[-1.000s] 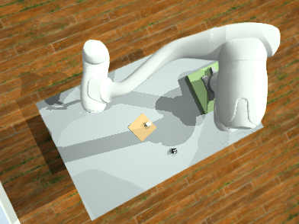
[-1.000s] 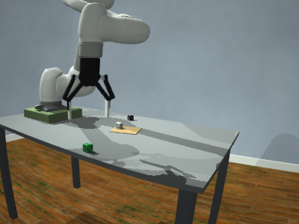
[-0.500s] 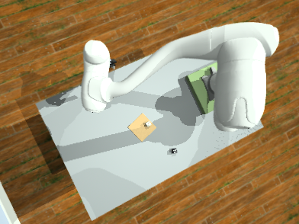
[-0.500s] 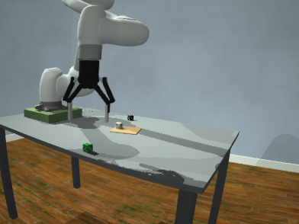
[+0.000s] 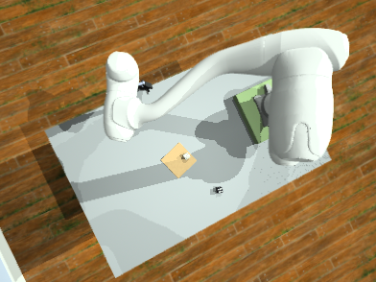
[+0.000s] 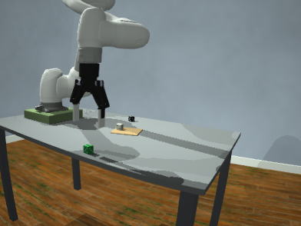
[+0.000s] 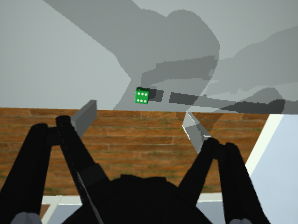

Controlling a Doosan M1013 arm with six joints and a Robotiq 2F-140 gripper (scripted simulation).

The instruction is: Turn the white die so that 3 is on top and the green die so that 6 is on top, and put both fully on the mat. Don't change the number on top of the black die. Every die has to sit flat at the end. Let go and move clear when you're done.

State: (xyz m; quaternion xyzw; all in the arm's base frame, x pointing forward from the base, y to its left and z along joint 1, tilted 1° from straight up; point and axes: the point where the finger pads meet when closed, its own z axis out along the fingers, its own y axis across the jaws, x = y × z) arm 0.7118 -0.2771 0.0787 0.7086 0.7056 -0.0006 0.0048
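My hand is 11 cm above the green die. Also, from my hand: white die 16 cm behind, 37 cm to the left, 10 cm below; then black die 27 cm behind, 61 cm to the left, 11 cm below; then tan mat 12 cm behind, 38 cm to the left, 12 cm below.
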